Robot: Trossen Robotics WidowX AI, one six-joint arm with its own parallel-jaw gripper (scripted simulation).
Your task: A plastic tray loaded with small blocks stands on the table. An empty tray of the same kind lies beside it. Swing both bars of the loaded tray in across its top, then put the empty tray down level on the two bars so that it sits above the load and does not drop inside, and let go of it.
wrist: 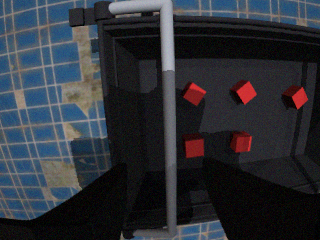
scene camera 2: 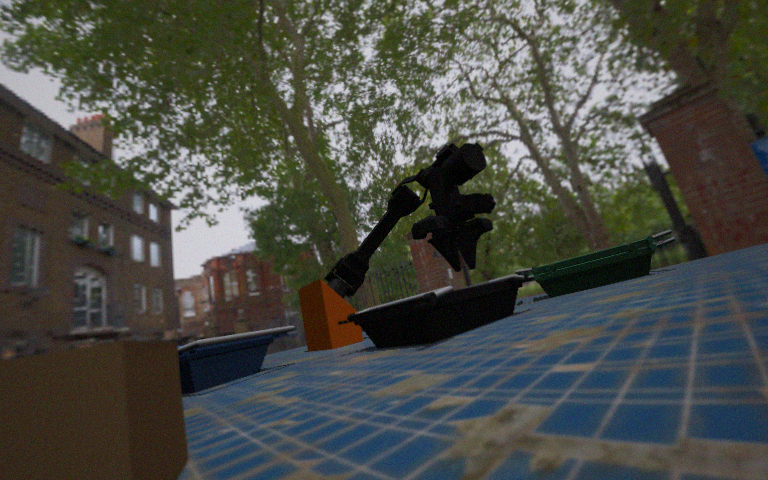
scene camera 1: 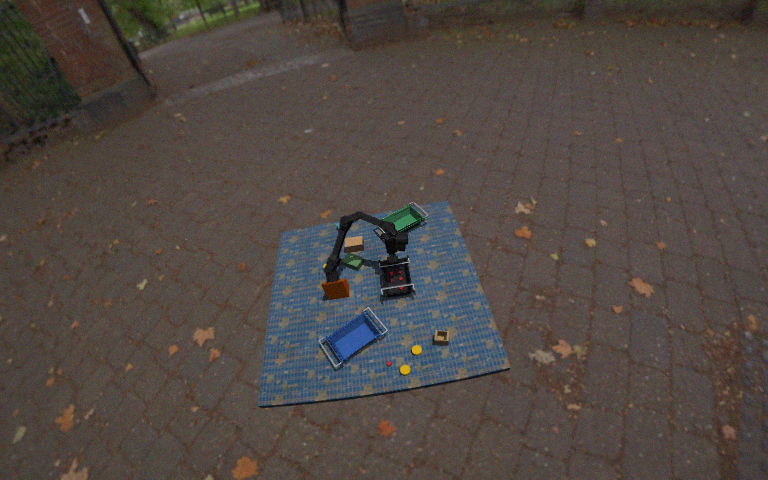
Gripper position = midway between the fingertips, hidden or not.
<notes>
I see my gripper [scene camera 2: 465, 270] and a blue tray [scene camera 2: 205, 363].
The blue tray shows as well in scene camera 1 [scene camera 1: 356, 334]. My gripper shows as well in the wrist view [wrist: 165, 168]. The wrist view misses the blue tray: it is out of frame.
</notes>
